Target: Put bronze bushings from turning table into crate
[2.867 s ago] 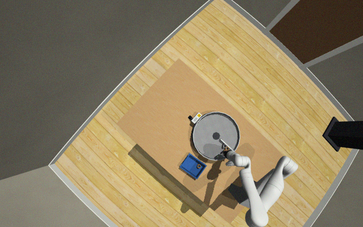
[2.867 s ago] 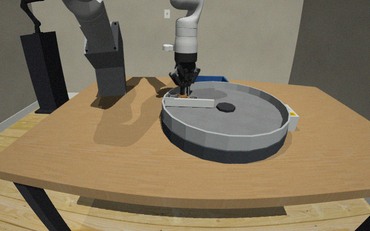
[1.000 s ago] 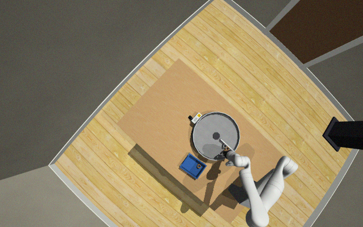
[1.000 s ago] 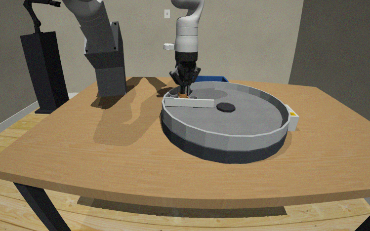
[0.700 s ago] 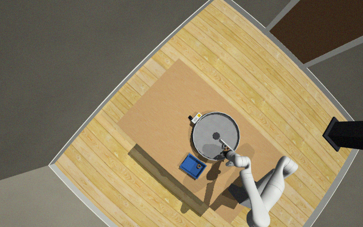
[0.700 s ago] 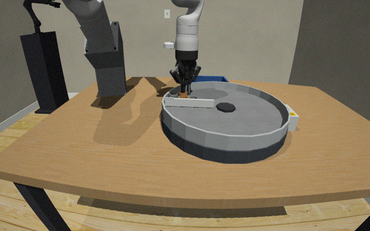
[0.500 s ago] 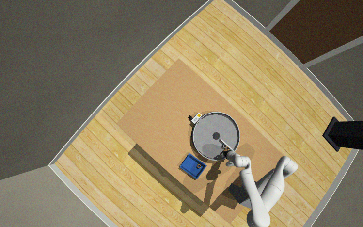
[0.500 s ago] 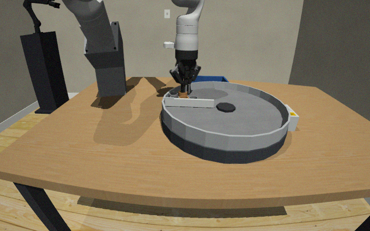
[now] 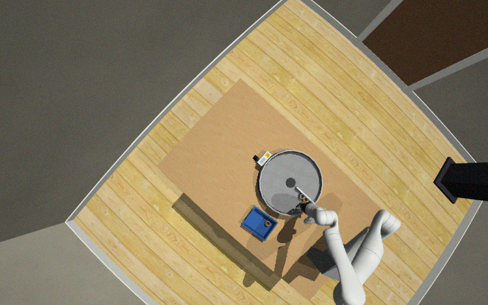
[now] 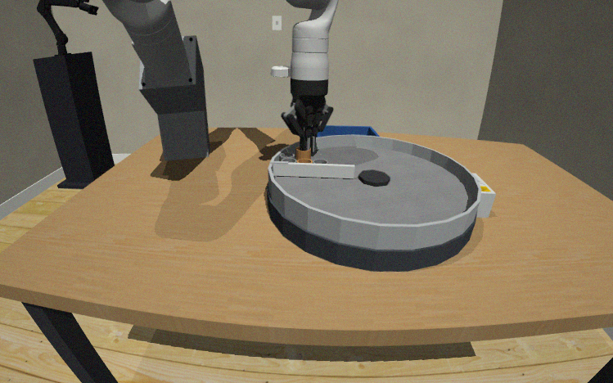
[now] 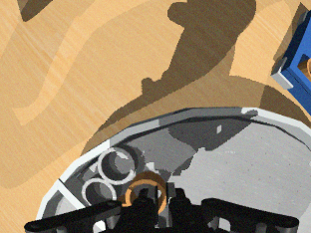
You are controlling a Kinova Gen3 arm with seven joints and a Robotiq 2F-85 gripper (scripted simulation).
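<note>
Now: hand 110 mm short of the blue crate, 270 mm to the right of it and 80 mm above it. Round my hand: grey turning table: 140 mm ahead, 60 mm to the right, 50 mm below.
</note>
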